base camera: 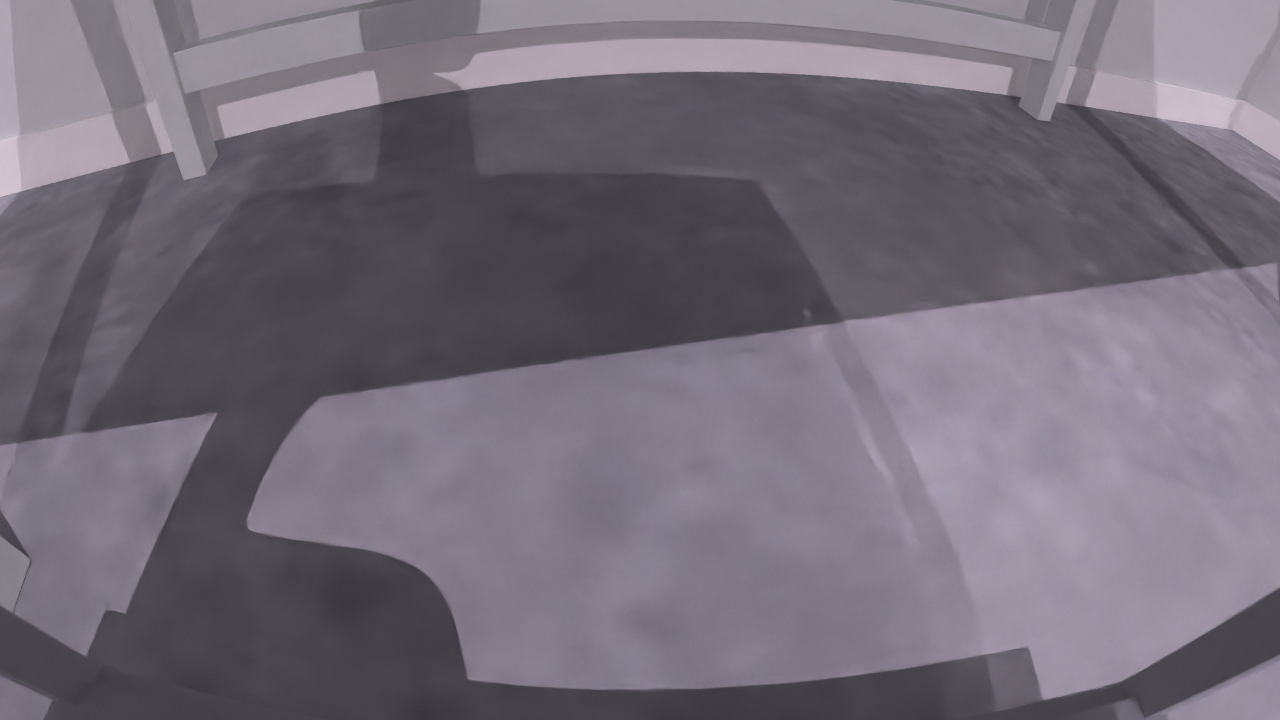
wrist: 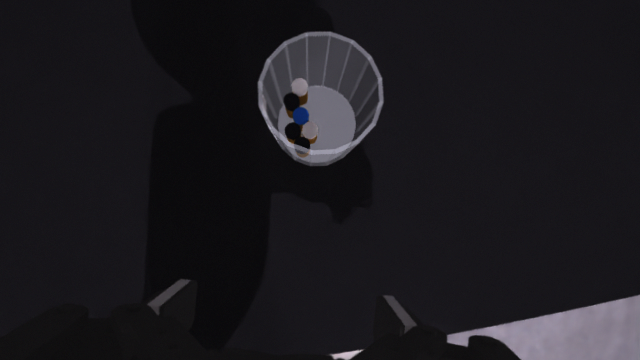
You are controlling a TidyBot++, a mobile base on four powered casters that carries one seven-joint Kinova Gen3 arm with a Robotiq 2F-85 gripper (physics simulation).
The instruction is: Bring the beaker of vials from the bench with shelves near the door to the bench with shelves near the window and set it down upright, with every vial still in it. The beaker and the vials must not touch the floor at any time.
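The clear beaker [wrist: 367, 95] stands upright on the dark bench top [wrist: 500, 200] in the upper middle of the wrist view. Several small brown vials [wrist: 300, 116] with white, black and blue caps stand inside it, bunched at its left side. My gripper [wrist: 286, 308] is open and empty, its two fingers wide apart at the bottom of the wrist view. The beaker is apart from the fingers, above and slightly right of the gap between them in the picture. The beaker and the gripper do not show in the base view.
The bench's front edge runs across the lower right of the wrist view, with light floor [wrist: 575, 332] beyond. In the base view, a grey bench frame with legs [base camera: 170, 98] [base camera: 1056, 67] and a crossbar [base camera: 268, 58] stands before the wall. Broad shadows lie on the floor [base camera: 626, 501].
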